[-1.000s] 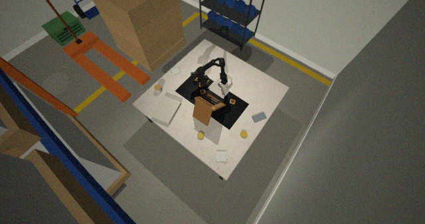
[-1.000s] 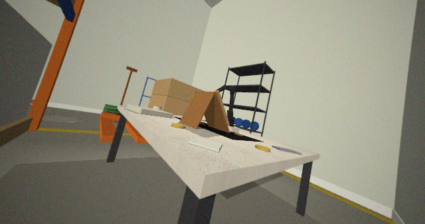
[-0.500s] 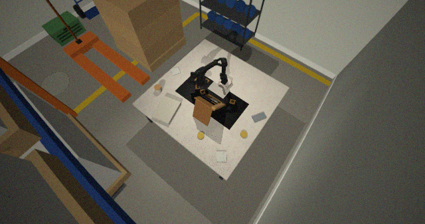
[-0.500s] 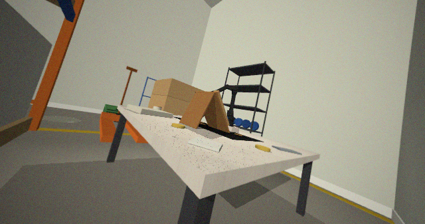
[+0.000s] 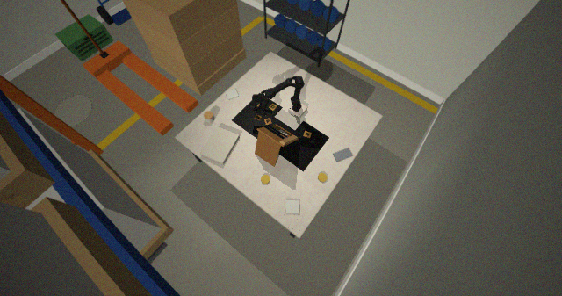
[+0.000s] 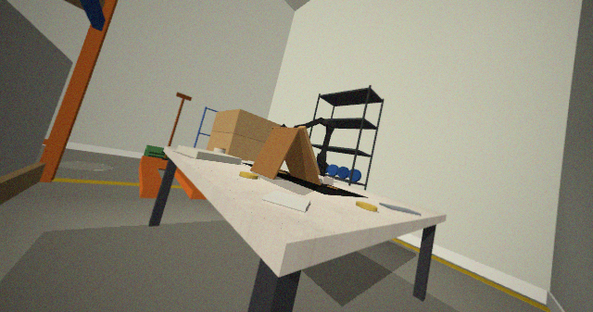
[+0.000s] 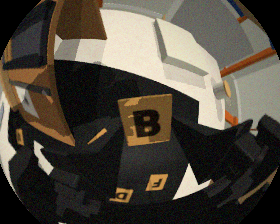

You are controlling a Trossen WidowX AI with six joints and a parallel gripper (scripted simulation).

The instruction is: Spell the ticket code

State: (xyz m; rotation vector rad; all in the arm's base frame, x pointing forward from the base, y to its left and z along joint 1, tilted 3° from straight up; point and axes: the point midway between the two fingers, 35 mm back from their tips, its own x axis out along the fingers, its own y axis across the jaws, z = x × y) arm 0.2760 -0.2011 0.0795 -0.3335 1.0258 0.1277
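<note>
Now: gripper tip 25 cm to the right of the white ticket and 2 cm above it. Also, from my gripper tip: black mat 9 cm behind, 18 cm to the left, 10 cm below; then grey card 13 cm behind, 75 cm to the left, 10 cm below.
</note>
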